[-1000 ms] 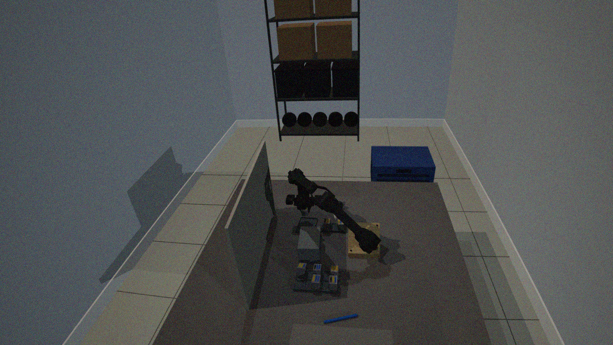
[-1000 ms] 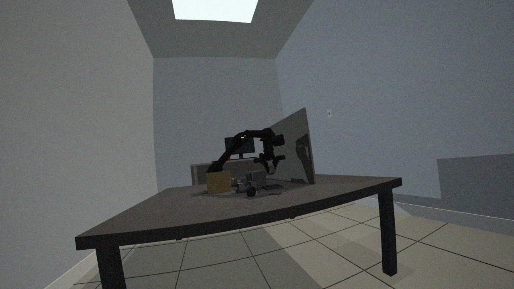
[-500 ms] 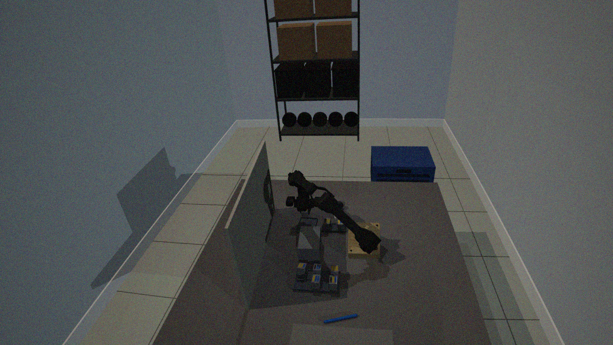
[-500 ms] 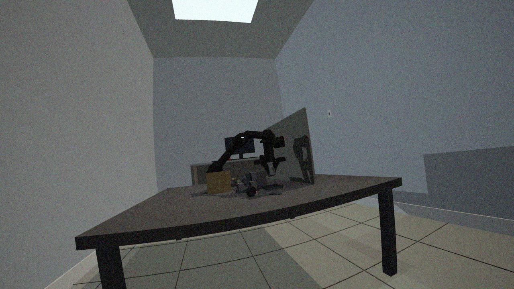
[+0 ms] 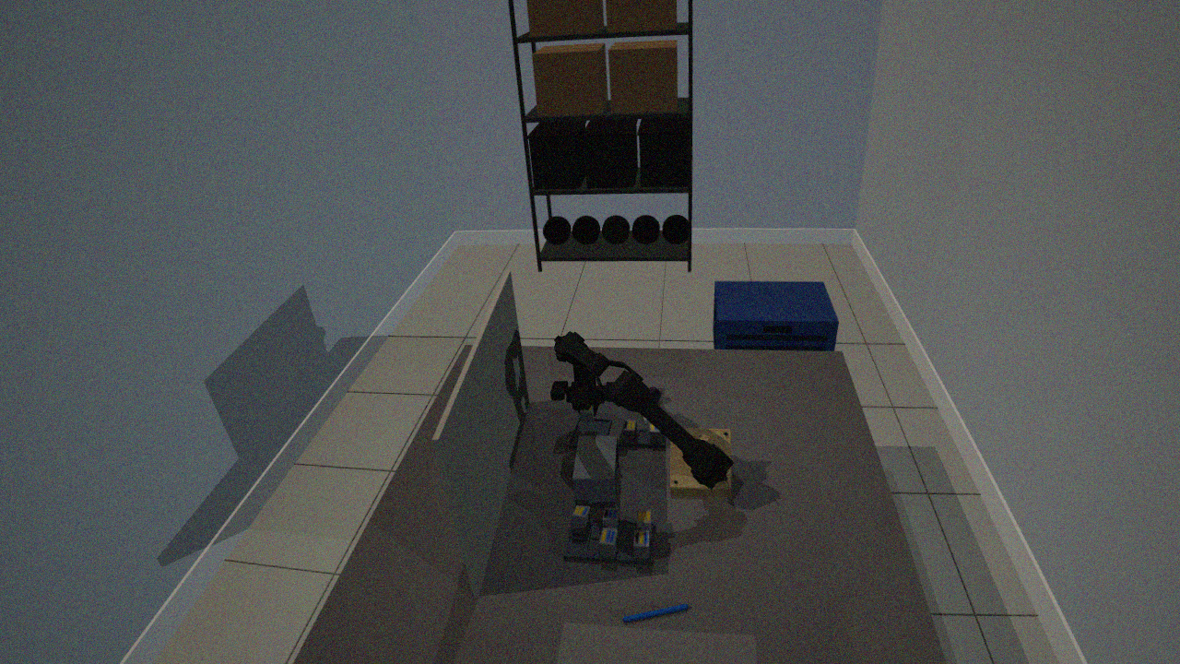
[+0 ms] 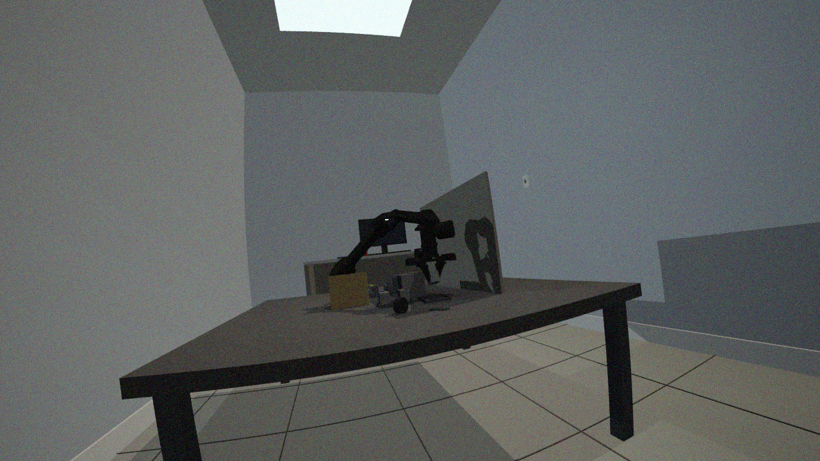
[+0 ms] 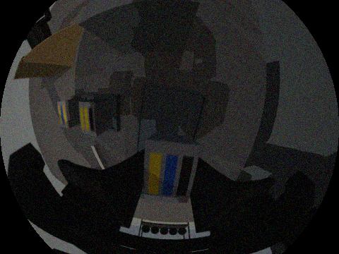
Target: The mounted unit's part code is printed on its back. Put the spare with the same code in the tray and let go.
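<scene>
The dark flat tray lies 10 mm to the left of my gripper tip and 60 mm below it. Round my gripper tip: grey mounted unit: 20 mm behind, 220 mm to the left, 10 mm below; grey panel: 220 mm ahead, 190 mm to the left, 160 mm above.
</scene>
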